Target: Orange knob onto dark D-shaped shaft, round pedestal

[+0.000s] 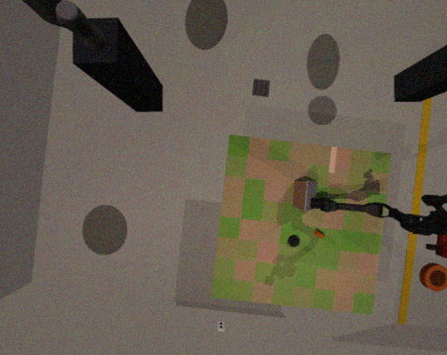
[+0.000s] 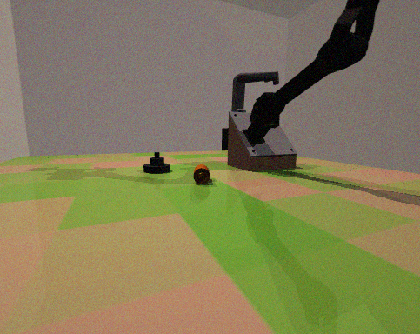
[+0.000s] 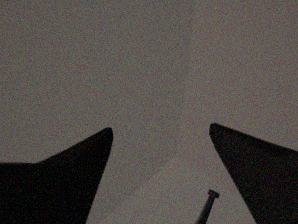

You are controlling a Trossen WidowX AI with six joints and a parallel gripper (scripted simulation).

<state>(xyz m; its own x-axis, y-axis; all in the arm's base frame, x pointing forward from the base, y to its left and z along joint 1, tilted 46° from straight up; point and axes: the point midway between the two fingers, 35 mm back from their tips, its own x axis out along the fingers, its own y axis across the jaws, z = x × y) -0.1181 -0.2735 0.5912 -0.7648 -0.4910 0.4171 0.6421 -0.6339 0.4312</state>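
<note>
Right now the orange knob is 73 cm below my gripper tip, 35 cm ahead of it and 13 cm to the right of it. From my gripper tip the other things lie so: dark pedestal 72 cm below, 41 cm ahead, 33 cm to the right.
</note>
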